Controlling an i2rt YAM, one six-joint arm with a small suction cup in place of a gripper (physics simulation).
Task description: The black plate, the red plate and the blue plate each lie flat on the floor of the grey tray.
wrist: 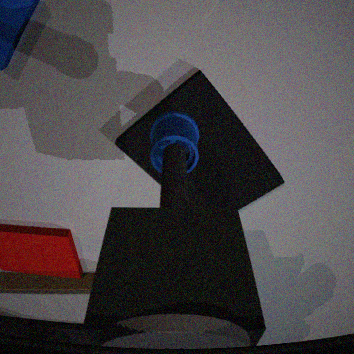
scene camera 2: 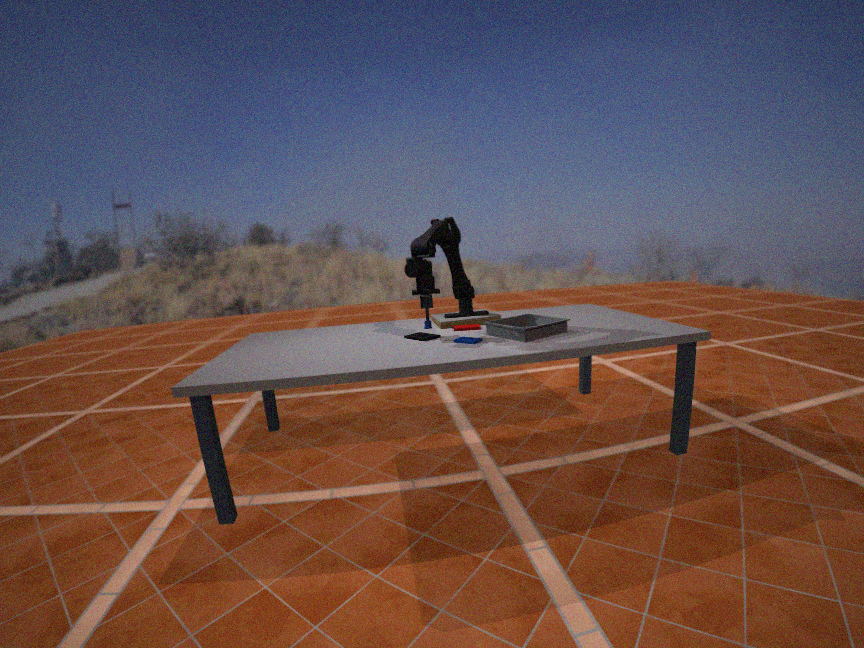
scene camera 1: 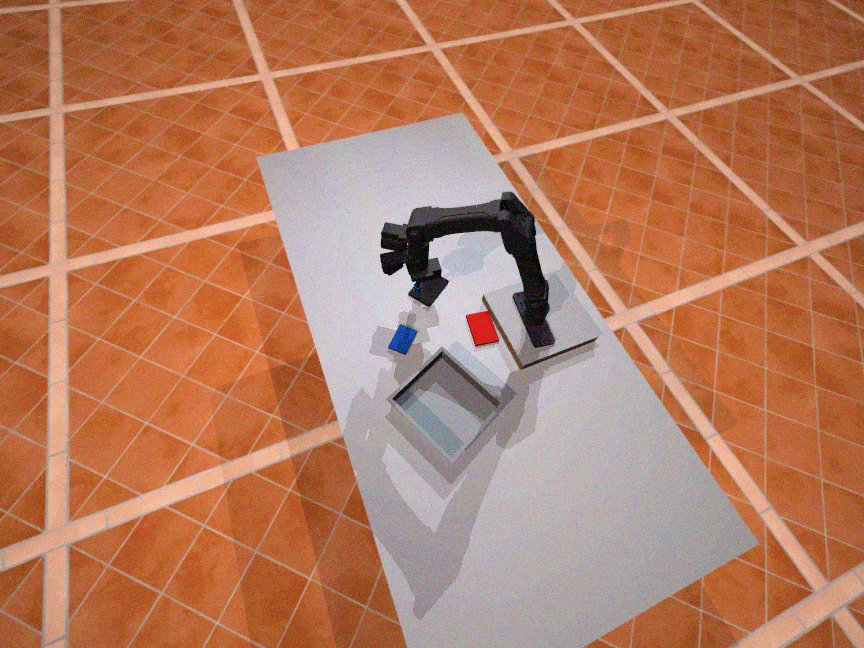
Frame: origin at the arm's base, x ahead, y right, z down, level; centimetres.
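Seen in the pictures: hand at its tool point: (wrist: pixel 174 133) (scene camera 2: pixel 428 328) (scene camera 1: pixel 417 290); arm's base at its link origin: (wrist: pixel 50 329) (scene camera 2: pixel 466 315) (scene camera 1: pixel 532 318).
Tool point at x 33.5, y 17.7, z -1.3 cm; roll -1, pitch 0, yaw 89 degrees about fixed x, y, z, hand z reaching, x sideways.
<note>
Offsets run from my tool point to a thing's top centre. Level surfaces: height alone.
The black plate @(dx -4.5, dy +2.6, dz +3.6 cm) (scene camera 1: pixel 433 291) (scene camera 2: pixel 422 336) (wrist: pixel 228 151) lies flat on the table. My suction cup (scene camera 1: pixel 418 288) (scene camera 2: pixel 427 323) (wrist: pixel 174 135) hangs a little above its far left part, and a small gap shows in the side view. The cup holds nothing. The blue plate @(dx +8.1, dy -14.2, dz +3.5 cm) (scene camera 1: pixel 403 338) (scene camera 2: pixel 468 340) (wrist: pixel 10 28) lies on the table between the black plate and the grey tray @(dx +0.8, dy -37.6, dz -0.5 cm) (scene camera 1: pixel 415 374) (scene camera 2: pixel 526 328). The red plate @(dx -17.5, dy -16.1, dz +3.4 cm) (scene camera 1: pixel 482 328) (scene camera 2: pixel 467 327) (wrist: pixel 35 253) lies beside the arm's base board. The tray floor is bare.
The arm stands on a thin wooden base board (scene camera 1: pixel 571 322) (scene camera 2: pixel 471 316) (wrist: pixel 42 282) to the right of the red plate. The grey table @(dz +4.5 cm) (scene camera 1: pixel 558 514) (scene camera 2: pixel 333 356) stands on a tiled floor, with its near edge far from the plates.
</note>
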